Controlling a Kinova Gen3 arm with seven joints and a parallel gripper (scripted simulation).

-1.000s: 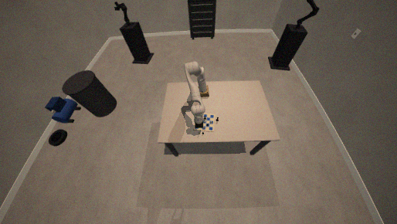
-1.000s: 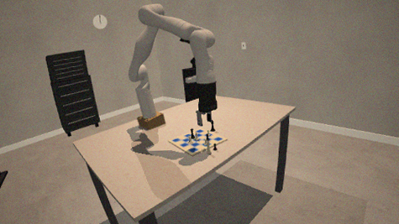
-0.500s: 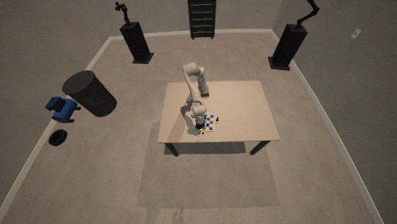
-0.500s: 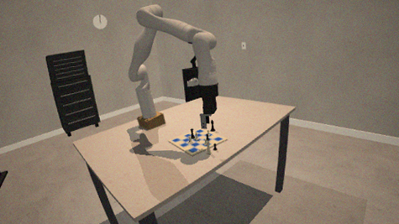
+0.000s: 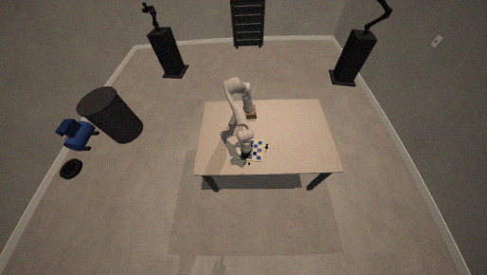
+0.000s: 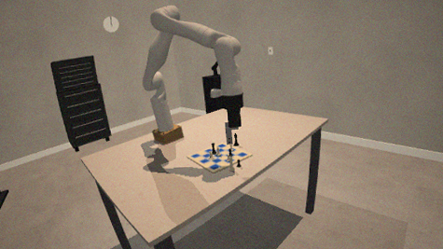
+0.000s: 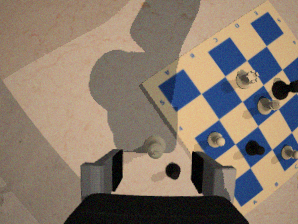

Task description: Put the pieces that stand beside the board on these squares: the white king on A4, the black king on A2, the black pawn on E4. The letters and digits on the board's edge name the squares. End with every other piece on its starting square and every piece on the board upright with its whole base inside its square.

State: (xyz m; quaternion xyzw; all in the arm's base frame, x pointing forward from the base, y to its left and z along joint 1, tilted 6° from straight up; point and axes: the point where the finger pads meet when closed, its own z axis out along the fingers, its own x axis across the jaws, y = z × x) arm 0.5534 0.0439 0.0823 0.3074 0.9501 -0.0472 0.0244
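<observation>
The white king lies 110 mm below my hand. The rest, counted from my hand: blue-and-cream chessboard: 140 mm behind, 40 mm to the left, 140 mm below; black king: 180 mm behind, 170 mm to the left, 110 mm below.
</observation>
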